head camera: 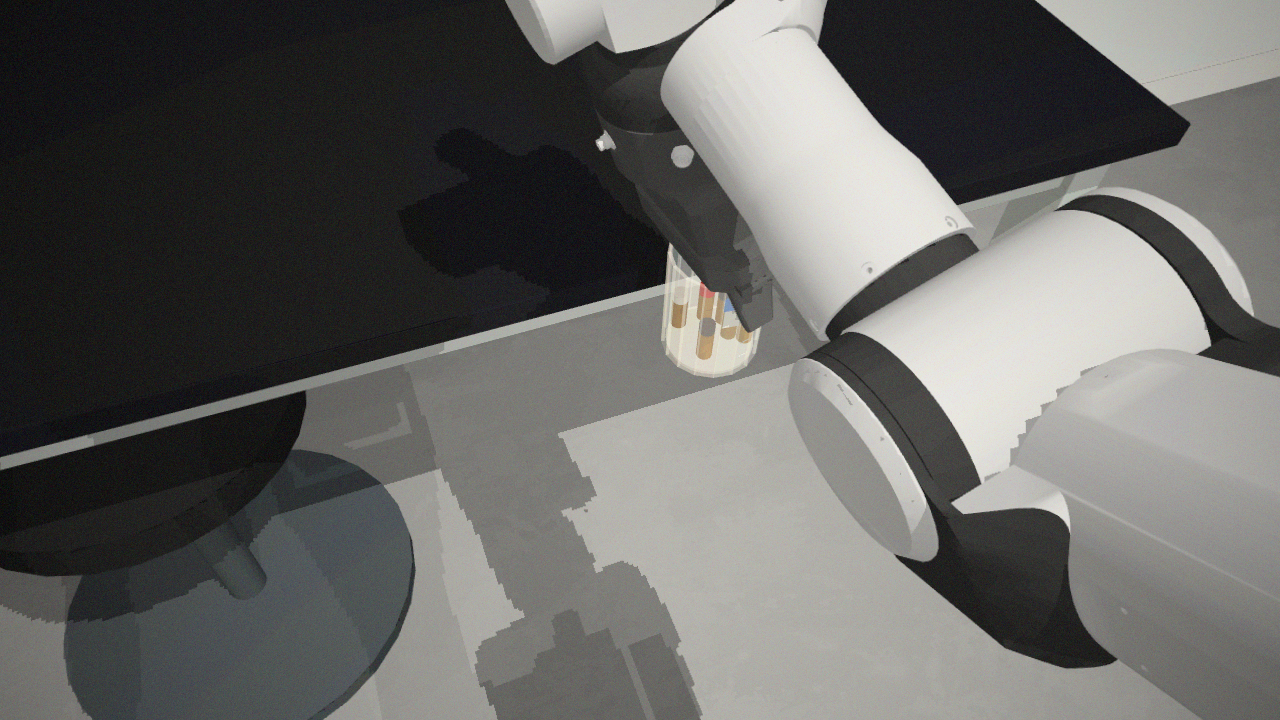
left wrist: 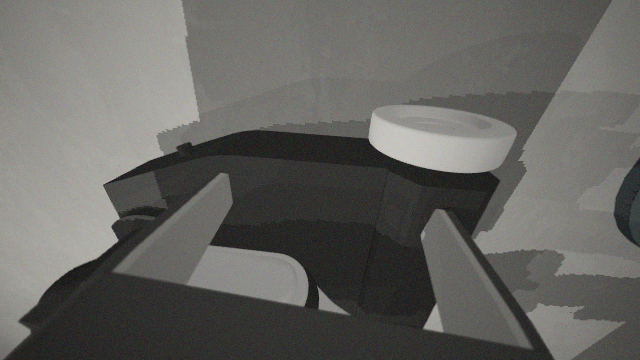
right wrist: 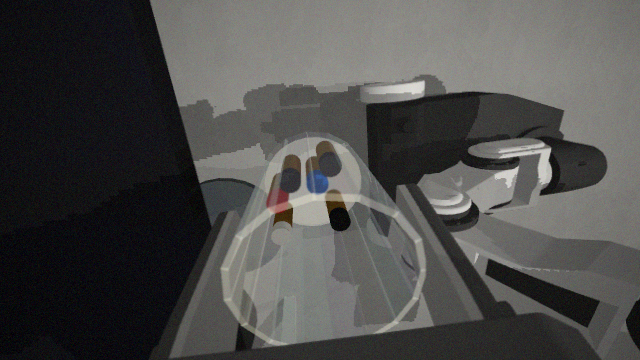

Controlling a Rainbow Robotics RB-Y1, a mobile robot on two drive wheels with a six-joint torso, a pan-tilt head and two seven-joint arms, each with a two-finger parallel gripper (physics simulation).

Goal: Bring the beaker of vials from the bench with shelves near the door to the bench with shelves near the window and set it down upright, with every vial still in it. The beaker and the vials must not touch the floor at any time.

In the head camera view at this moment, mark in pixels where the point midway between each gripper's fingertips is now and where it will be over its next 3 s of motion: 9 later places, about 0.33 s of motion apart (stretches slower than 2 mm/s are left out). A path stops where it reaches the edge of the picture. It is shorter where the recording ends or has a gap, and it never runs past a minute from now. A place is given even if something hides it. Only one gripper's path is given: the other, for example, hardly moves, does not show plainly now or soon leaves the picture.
My right gripper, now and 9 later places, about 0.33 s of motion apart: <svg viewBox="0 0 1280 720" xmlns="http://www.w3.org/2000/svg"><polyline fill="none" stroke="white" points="727,286 726,294 726,299 725,314 724,323 723,336 722,348 720,367 719,381 720,367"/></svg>
